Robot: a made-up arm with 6 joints.
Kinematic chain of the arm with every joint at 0, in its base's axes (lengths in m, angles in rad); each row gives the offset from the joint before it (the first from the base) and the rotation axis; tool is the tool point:
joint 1: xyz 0 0 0.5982 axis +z
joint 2: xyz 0.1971 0 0 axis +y
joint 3: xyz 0 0 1.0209 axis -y
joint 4: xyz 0 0 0.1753 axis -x
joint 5: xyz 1.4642 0 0 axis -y
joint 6: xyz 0.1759 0 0 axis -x
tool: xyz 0 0 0
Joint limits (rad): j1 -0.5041..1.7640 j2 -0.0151..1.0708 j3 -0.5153..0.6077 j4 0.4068..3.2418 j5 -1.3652..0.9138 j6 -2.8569..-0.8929
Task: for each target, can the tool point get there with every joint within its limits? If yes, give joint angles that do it. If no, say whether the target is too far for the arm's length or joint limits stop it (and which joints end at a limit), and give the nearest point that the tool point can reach.
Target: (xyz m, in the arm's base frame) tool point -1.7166 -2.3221 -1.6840
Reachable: no: too far | nearest point 0.9515 -0.6872 -0.4439 | short by 3.366 m
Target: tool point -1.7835 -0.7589 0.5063
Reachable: no: joint limits stop it (at a limit: joint 1, joint 2, joint 3, joint 5) | nearest point -0.3241 1.1109 -0.4851 | short by 2.571 m
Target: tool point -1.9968 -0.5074 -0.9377
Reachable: no: joint limits stop it (at a limit: joint 1, joint 2, joint 3, joint 5) | nearest point -0.3385 1.1237 -0.4853 | short by 2.370 m
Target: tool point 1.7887 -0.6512 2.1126
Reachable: yes | joints -0.2831 0.2206 0.3850 2.2123 -1.1014 -2.5436
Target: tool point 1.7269 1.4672 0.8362
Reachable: yes | joints 0.7491 0.6491 0.2286 0.7514 -1.0081 -2.5597
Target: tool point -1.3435 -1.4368 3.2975
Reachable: no: too far | nearest point 1.0163 -0.7122 2.7255 | short by 2.534 m
